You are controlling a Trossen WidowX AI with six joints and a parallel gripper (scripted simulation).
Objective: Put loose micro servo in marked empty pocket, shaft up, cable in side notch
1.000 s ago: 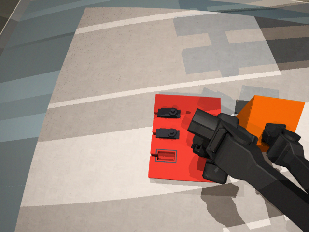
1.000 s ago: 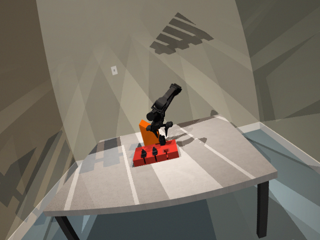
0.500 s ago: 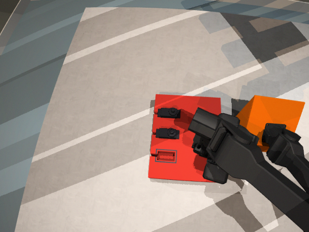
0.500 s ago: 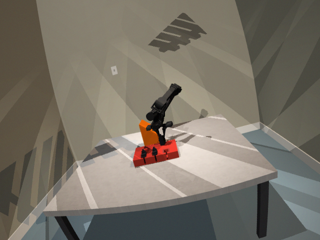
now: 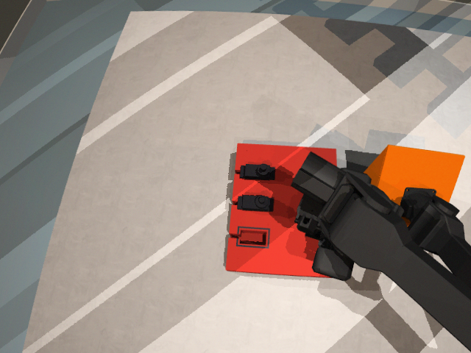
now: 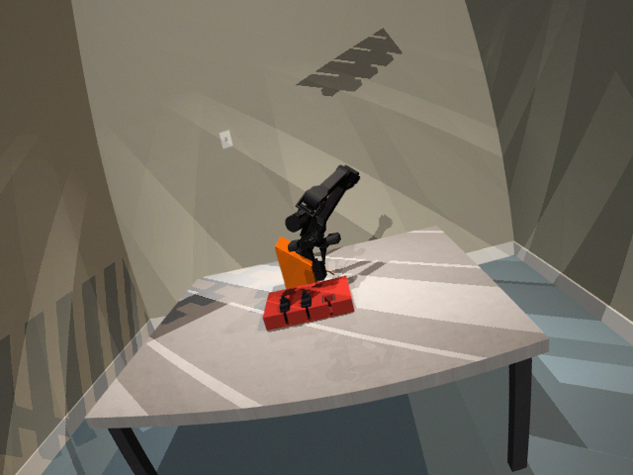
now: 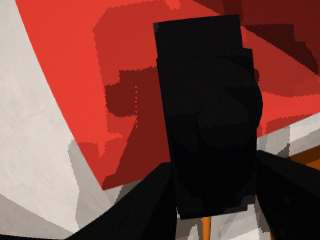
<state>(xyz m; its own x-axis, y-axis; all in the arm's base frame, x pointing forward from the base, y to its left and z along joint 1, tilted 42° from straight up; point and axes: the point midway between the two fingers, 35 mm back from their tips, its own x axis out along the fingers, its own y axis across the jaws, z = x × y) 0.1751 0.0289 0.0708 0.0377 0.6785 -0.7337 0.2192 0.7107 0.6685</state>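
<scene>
Now: gripper tip 100 mm above the red deck, 60 mm to the left of it and 50 mm short of it.
</scene>
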